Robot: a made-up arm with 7 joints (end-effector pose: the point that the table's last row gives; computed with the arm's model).
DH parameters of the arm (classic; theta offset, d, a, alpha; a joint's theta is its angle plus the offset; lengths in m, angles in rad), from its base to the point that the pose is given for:
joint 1: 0 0.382 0 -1.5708
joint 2: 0 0 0 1.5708
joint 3: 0 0.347 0.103 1.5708
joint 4: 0 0 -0.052 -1.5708
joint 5: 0 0.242 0 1.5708
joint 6: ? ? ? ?
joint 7: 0 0 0 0
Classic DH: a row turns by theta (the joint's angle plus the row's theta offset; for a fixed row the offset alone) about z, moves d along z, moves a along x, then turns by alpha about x.
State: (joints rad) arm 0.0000 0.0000 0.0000 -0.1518 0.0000 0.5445 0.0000
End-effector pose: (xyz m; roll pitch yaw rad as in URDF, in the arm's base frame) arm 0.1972 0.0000 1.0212 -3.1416 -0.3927 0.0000
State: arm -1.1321 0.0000 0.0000 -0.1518 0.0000 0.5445 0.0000
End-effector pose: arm 0.0838 -0.1785 1.0212 -3.1416 -0.3927 -1.1321
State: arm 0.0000 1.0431 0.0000 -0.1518 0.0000 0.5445 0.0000
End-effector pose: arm 0.6516 0.0000 0.5335 -3.1416 0.6504 0.0000
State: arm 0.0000 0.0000 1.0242 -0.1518 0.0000 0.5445 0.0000
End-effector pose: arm 0.1025 0.1685 1.0212 -3.1416 -0.3927 1.0242
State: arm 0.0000 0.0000 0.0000 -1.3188 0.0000 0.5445 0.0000
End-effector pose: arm 0.4088 0.0000 0.7572 -3.1416 0.7743 0.0000
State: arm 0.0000 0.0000 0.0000 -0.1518 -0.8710 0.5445 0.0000
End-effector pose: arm 0.1617 -0.0772 1.0267 3.0132 -0.4431 -0.8100
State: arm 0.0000 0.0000 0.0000 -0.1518 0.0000 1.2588 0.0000
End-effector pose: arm 0.1410 0.0000 1.0816 -3.1416 -1.1070 0.0000
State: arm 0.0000 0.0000 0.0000 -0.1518 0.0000 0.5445 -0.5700
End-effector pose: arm 0.1972 0.0000 1.0212 2.9217 -0.3280 0.6065
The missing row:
joint 6: 0 0 0.118 1.5708
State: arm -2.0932 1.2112 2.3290 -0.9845 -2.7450 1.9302 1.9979
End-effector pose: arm 0.0257 -0.4993 0.8380 -1.6150 -0.2201 2.7437
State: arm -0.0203 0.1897 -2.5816 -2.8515 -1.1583 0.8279 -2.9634
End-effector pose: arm -0.2120 -0.0486 0.4608 -0.7967 -0.6766 -0.7503
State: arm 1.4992 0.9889 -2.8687 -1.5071 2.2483 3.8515 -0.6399
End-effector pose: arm 0.0153 0.1423 0.8076 -0.9782 0.2068 2.8689
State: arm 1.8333 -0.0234 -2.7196 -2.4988 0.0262 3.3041 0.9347
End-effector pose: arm 0.2341 -0.2957 0.6435 -2.4534 -0.4106 -2.0017
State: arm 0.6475 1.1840 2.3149 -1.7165 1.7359 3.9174 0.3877
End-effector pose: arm 0.0792 0.3760 0.6288 2.8855 1.4463 -0.9929
